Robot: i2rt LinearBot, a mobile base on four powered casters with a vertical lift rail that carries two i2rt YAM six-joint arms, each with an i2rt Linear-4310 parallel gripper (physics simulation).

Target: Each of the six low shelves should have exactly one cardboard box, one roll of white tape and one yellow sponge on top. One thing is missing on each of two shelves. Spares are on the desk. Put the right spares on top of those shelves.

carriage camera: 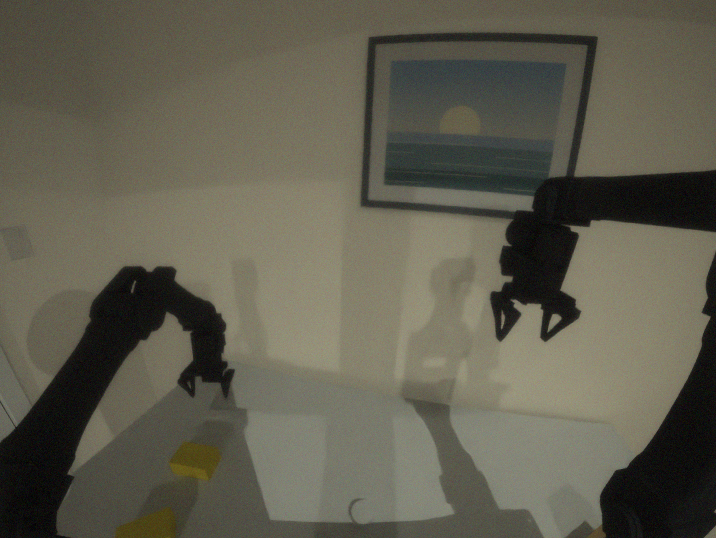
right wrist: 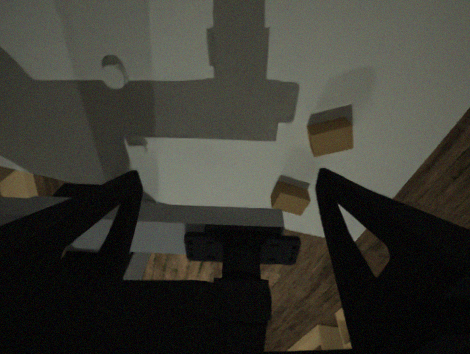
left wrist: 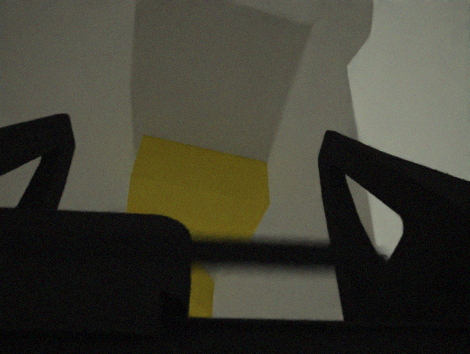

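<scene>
The white desk point(carriage camera: 289, 474) point(left wrist: 420, 75) point(right wrist: 210, 175) carries the spares. A yellow sponge point(carriage camera: 195, 461) point(left wrist: 200, 180) lies at the left of the desk. A second yellow sponge point(carriage camera: 149, 525) point(left wrist: 202, 295) is nearer and partly cut off. A white tape roll point(carriage camera: 364, 512) point(right wrist: 115, 76) lies near the middle; a second roll is hard to make out below it. Two cardboard boxes point(right wrist: 331, 136) point(right wrist: 291, 198) lie at the right. My left gripper point(carriage camera: 209, 395) point(left wrist: 200, 137) is open and empty above and beyond the farther sponge. My right gripper point(carriage camera: 522, 340) point(right wrist: 228, 178) is open, high above the desk.
A framed picture point(carriage camera: 474, 127) hangs on the wall behind the desk. Wooden floor point(right wrist: 445, 170) shows past the desk edge. Pale wooden pieces point(right wrist: 17, 183) point(right wrist: 327, 337) show low in the right wrist view. Arm shadows cross the desk.
</scene>
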